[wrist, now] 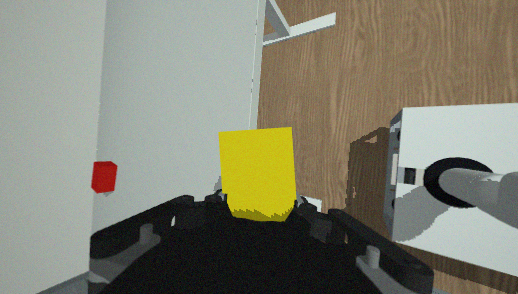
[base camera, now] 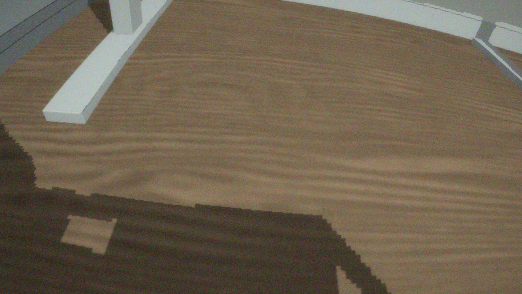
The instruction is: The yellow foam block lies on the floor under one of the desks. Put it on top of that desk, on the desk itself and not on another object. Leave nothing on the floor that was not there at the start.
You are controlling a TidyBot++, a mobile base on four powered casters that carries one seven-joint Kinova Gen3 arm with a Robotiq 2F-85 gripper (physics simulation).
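The yellow foam block is held between the fingers of my gripper, which is shut on it. In the wrist view the block is seen from above, over the front edge of a pale grey desk top. Part of the block overlaps the desk top and part overlaps the floor. It appears raised above the desk, but the exact height cannot be told. The block and gripper do not show in the base camera view. There a white desk foot with an upright leg stands at the upper left.
A small red block is on the desk top's far side, near the pale wall. Another desk foot shows at the top. My white base is at the right. A grey-white foot lies at the base view's upper right.
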